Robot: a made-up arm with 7 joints.
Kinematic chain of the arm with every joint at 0, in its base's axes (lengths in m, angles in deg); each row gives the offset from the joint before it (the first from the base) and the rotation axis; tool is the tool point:
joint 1: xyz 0 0 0.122 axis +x
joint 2: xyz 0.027 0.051 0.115 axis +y
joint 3: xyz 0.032 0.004 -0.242 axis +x
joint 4: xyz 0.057 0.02 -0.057 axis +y
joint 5: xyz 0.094 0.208 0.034 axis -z
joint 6: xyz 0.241 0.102 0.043 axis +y
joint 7: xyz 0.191 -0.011 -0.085 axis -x
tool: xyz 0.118 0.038 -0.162
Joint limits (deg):
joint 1: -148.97..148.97
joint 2: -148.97..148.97
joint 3: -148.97..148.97
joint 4: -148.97..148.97
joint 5: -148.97..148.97
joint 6: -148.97..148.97
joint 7: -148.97..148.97
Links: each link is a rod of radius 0.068 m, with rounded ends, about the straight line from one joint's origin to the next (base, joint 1, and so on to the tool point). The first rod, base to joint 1, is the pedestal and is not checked.
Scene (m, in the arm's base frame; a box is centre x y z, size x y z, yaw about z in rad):
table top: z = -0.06
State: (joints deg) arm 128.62 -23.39 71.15 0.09 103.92 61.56 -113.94
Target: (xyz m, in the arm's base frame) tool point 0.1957 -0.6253 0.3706
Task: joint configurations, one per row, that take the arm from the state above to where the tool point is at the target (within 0.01 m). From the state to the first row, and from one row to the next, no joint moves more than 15 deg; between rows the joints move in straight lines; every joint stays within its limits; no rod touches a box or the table.
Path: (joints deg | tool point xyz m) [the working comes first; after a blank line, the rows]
Joints at the target: 113.47 -71.52 101.50 24.77 60.94 78.85 -97.32
Straight joint move there: clear.

1: 124.83 -35.42 78.74 6.26 93.18 65.88 -109.79 | 0.5897 -0.1444 0.3997
2: 121.05 -47.46 86.33 12.43 82.43 70.20 -105.63 | 0.5554 -0.3618 0.3675
3: 117.26 -59.49 93.91 18.60 71.69 74.53 -101.48 | 0.4133 -0.5388 0.3593
4: 113.47 -71.52 101.50 24.77 60.94 78.85 -97.32 | 0.1957 -0.6253 0.3707

